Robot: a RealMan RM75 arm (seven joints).
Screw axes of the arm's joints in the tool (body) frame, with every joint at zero. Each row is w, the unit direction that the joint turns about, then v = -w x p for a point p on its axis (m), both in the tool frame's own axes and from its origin. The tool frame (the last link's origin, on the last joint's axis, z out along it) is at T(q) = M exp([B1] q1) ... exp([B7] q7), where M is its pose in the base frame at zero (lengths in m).
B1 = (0, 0, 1, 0, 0, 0)
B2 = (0, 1, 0, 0.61, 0, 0)
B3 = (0, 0, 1, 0, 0, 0)
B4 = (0, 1, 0, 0.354, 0, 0)
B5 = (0, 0, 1, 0, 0, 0)
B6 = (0, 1, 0, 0.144, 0, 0)
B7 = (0, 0, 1, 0, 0, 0)
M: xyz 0 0 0.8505 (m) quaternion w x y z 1 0 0 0
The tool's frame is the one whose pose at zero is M.
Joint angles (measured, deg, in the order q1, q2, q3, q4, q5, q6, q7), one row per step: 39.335 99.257 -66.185 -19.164 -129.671 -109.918 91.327; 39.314 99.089 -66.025 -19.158 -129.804 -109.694 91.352; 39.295 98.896 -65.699 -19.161 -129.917 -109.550 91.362; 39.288 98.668 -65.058 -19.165 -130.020 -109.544 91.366; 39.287 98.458 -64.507 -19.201 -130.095 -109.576 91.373; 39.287 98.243 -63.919 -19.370 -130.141 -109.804 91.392; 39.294 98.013 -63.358 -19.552 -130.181 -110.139 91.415; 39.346 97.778 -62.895 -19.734 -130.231 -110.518 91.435; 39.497 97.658 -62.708 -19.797 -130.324 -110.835 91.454; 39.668 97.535 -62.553 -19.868 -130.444 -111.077 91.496; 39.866 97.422 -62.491 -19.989 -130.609 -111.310 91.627
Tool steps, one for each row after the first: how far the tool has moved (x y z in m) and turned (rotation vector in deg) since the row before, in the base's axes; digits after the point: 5 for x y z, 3 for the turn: 0.00091 0.00068 0.00113 0.336 -0.268 -0.017; 0.00059 0.00088 0.00143 0.428 -0.121 -0.039; 0.00003 0.00123 0.00190 0.584 0.133 -0.103; -0.00009 0.00114 0.00181 0.501 0.125 -0.065; -0.00064 0.00122 0.00218 0.439 0.236 -0.004; -0.00079 0.00107 0.00240 0.350 0.264 -0.006; -0.00094 0.00107 0.00246 0.237 0.214 0.049; -0.00105 0.00074 0.00133 -0.066 0.093 0.095; -0.00096 0.00093 0.00131 -0.040 -0.004 0.120; -0.00098 0.00101 0.00128 -0.115 -0.147 0.121
